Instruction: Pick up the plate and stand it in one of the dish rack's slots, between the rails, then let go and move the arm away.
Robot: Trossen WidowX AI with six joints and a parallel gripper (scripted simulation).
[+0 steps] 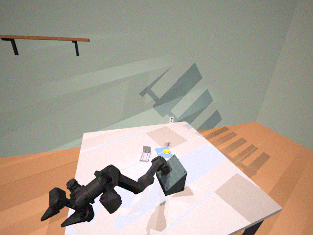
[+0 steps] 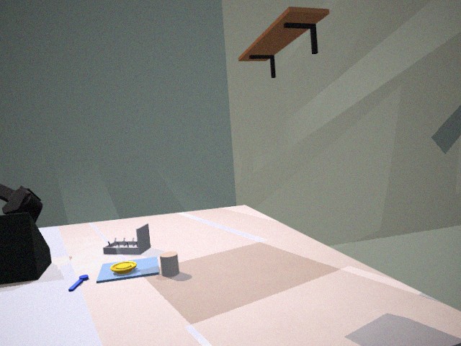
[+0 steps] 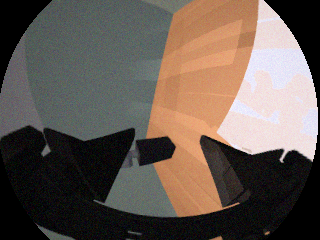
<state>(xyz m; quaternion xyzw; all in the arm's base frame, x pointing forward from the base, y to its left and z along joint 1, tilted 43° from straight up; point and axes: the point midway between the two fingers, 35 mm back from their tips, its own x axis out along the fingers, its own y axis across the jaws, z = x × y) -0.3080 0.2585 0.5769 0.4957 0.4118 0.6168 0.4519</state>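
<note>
Now: gripper tip 760 mm to the left of the yellow plate, 570 mm short of it and 340 mm above it. The rest, counted from my gripper tip: blue spoon 770 mm to the right, 470 mm ahead, 350 mm below; grey cup 820 mm to the right, 680 mm ahead, 330 mm below; grey dish rack 590 mm ahead, 550 mm to the right, 330 mm below.
</note>
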